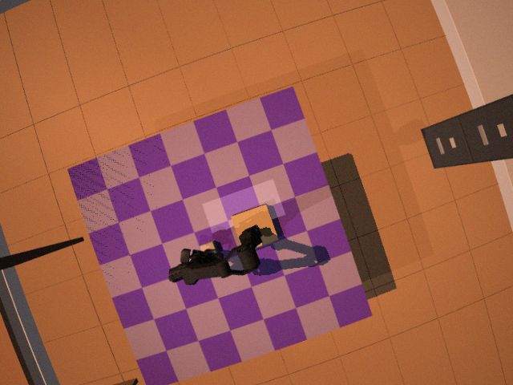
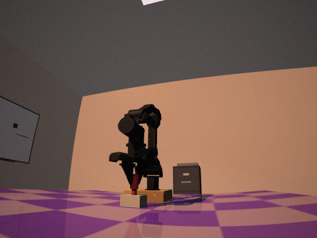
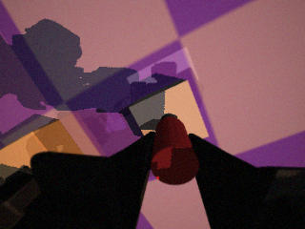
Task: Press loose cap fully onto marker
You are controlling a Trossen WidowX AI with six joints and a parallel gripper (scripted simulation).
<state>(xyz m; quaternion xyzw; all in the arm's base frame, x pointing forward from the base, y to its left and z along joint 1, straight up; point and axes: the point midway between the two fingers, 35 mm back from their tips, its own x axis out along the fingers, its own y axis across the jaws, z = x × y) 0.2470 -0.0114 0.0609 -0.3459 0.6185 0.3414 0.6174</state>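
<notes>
Right now my gripper tip is 1 cm below the red cap. Round my gripper tip: tan holder block (5 cm below).
</notes>
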